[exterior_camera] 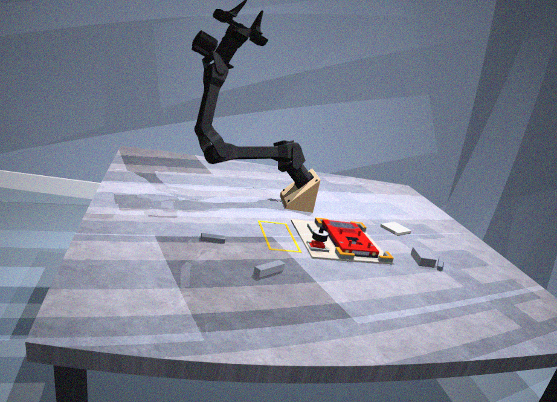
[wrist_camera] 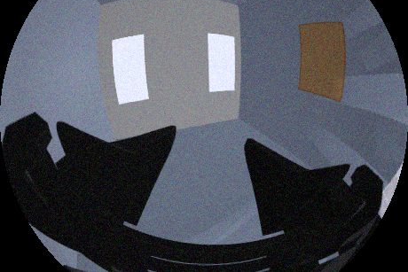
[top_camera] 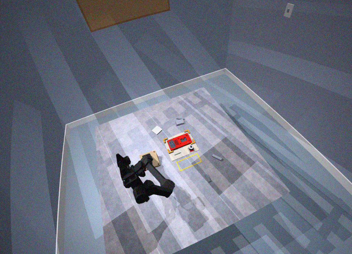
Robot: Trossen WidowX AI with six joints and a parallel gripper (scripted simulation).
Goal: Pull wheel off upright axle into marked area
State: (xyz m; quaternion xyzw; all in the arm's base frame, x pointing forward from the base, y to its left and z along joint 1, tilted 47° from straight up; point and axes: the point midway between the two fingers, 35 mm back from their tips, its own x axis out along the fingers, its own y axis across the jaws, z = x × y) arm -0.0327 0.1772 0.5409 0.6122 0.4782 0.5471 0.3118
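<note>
Now: the dark wheel 410 mm ahead of my gripper tip, 240 mm to the left of it and 570 mm below it. The rest, counted from my gripper tip: upright axle (410 mm ahead, 240 mm to the left, 570 mm below); then white plate (190 mm ahead, 560 mm to the left, 600 mm below).
</note>
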